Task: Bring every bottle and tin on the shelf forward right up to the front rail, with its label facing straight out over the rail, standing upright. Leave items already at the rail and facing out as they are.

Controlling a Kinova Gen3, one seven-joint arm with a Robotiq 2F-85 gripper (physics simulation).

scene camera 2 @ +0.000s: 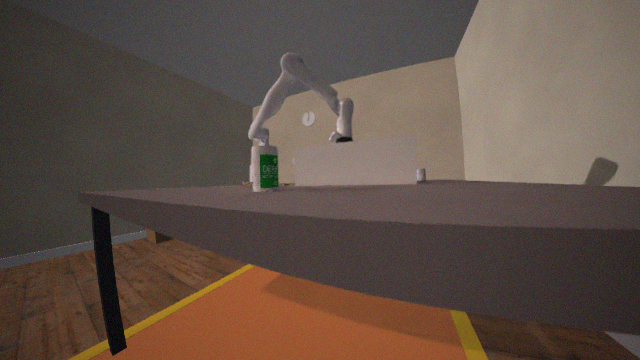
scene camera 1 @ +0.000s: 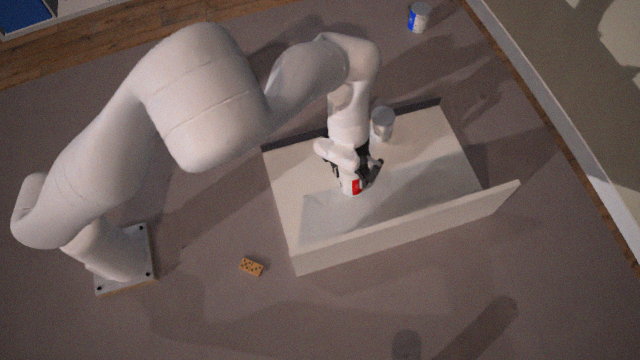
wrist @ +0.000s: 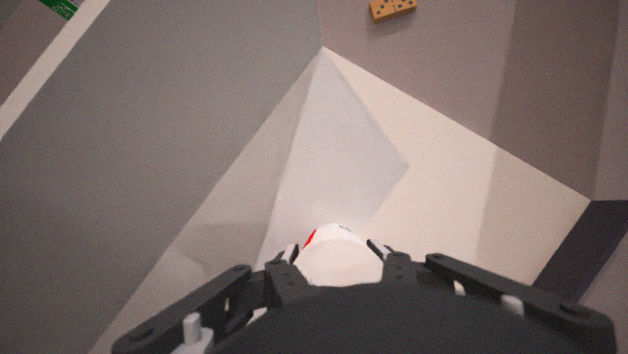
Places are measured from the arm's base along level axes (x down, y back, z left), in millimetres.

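Pixels of known places: gripper, fingertip midpoint: (scene camera 1: 350, 180) (wrist: 333, 254); arm's base, origin of the base link: (scene camera 1: 125, 260).
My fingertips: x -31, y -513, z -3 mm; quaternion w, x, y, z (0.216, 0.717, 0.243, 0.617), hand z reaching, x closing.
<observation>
For each thing: its top centre in the pictures, then the offset to it from my fingertips.
- white bottle, middle of its top: (wrist: 330, 298) (scene camera 1: 352, 164) dx -58, dy -4, dz +5 mm
- grey-topped tin, middle of its top: (scene camera 1: 383, 115) dx -28, dy -121, dz +110 mm
- domino, middle of its top: (wrist: 392, 3) (scene camera 1: 250, 266) dx +46, dy +257, dz -93 mm
- white tin, middle of its top: (scene camera 1: 421, 8) dx -16, dy -376, dz +410 mm
- green-labelled bottle, middle of its top: (scene camera 2: 265, 147) dx -45, dy +63, dz -451 mm
The shelf (scene camera 1: 430, 135) (wrist: 440, 195) has a dark front rail (scene camera 1: 417, 106) (wrist: 582, 255) and a tall pale back panel (scene camera 1: 400, 225) (scene camera 2: 355, 162) (wrist: 125, 115). A white bottle (scene camera 1: 351, 189) (wrist: 337, 262) with a red label patch stands upright on the shelf, well back from the rail; the red patch faces towards the back panel. My gripper (scene camera 1: 354, 181) (wrist: 333, 254) is shut on this bottle, one finger on each side near its top. In scene camera 2 the fingers are hidden behind the panel. A grey-topped tin (scene camera 1: 383, 125) stands upright close to the rail; its label is mostly turned from view.
A domino (scene camera 1: 251, 266) (wrist: 393, 10) lies on the table beside the shelf. A blue and white tin (scene camera 1: 419, 18) stands on the table beyond the rail side. A green-labelled bottle (scene camera 2: 265, 169) stands on the table behind the panel. The arm passes over the rail near the grey-topped tin.
</observation>
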